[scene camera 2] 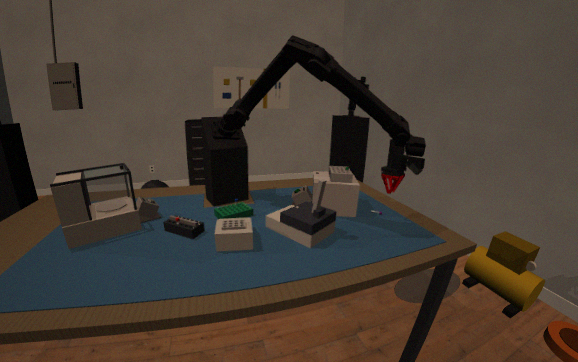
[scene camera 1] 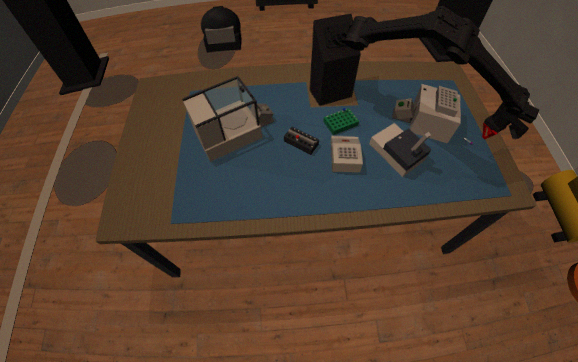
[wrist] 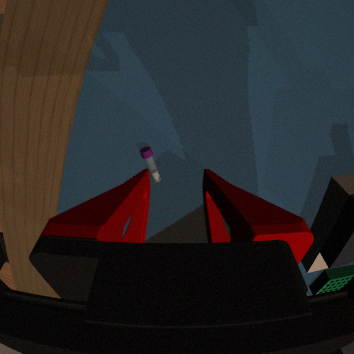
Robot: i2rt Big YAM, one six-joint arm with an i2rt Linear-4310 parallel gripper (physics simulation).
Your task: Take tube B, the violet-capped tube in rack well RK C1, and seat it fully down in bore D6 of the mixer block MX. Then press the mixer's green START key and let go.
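Places are measured from the arm's base along level axes (x back, y right, z up), in metres.
Where they show: gripper, fingertip midpoint: [scene camera 2: 390, 192] [scene camera 1: 485, 136] [wrist: 175, 177]; arm's base at its link origin: [scene camera 2: 225, 131] [scene camera 1: 338, 36].
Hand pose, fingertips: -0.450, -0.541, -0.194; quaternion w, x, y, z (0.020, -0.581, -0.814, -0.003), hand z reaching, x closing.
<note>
Things, the pixels of their centre, and the offset from my fingertips, as dx, dy, dz. "pt": a spot on its surface instead.
- violet-capped tube at the middle of its body: [wrist: 151, 165] [scene camera 2: 376, 212] [scene camera 1: 467, 140] +0.063, -0.005, -0.110
- white box at the middle of its body: [scene camera 2: 323, 188] [scene camera 1: 427, 107] +0.214, +0.174, -0.031
- green key at the middle of its body: [scene camera 2: 346, 173] [scene camera 1: 453, 102] +0.161, +0.100, +0.044
- green rack at the middle of its body: [wrist: 336, 279] [scene camera 2: 233, 212] [scene camera 1: 341, 121] +0.253, +0.553, -0.101
- lidded device at a spot on its surface: [scene camera 2: 307, 217] [scene camera 1: 406, 154] pt -0.004, +0.369, -0.036
- small green-button box at a spot on its surface: [scene camera 1: 401, 105] pt +0.258, +0.277, -0.048
- keypad-like white device at the middle of its body: [scene camera 2: 234, 229] [scene camera 1: 345, 151] +0.080, +0.586, -0.081
- black rack at the middle of its body: [scene camera 2: 183, 225] [scene camera 1: 301, 139] +0.178, +0.745, -0.092
- glass-sided case at the middle of its body: [scene camera 1: 233, 113] [scene camera 2: 110, 197] +0.296, +1.001, -0.005
The violet-capped tube [scene camera 1: 468, 141] [scene camera 2: 376, 212] [wrist: 151, 162] lies on its side on the blue mat near the right table edge, outside any rack. My gripper [scene camera 1: 484, 137] [scene camera 2: 391, 192] [wrist: 175, 177] is open partway and empty, above the mat. In the wrist view the tube shows beyond the left fingertip, violet cap pointing away. A white box [scene camera 1: 434, 120] [scene camera 2: 336, 195] with a grid block on top, seemingly the mixer, stands left of the tube; a green key [scene camera 1: 455, 99] [scene camera 2: 347, 168] shows on it. The green rack [scene camera 1: 346, 126] [scene camera 2: 235, 215] stands by the arm's base. Bore labels are unreadable.
A lidded device [scene camera 1: 407, 150] [scene camera 2: 307, 217] with an upright lever and a small green-button box [scene camera 1: 401, 107] stand left of the white box. Farther left are a keypad-like white device [scene camera 1: 346, 165] [scene camera 2: 233, 242], a black rack [scene camera 1: 301, 145] [scene camera 2: 182, 230] and a glass-sided case [scene camera 1: 237, 142] [scene camera 2: 105, 230].
</note>
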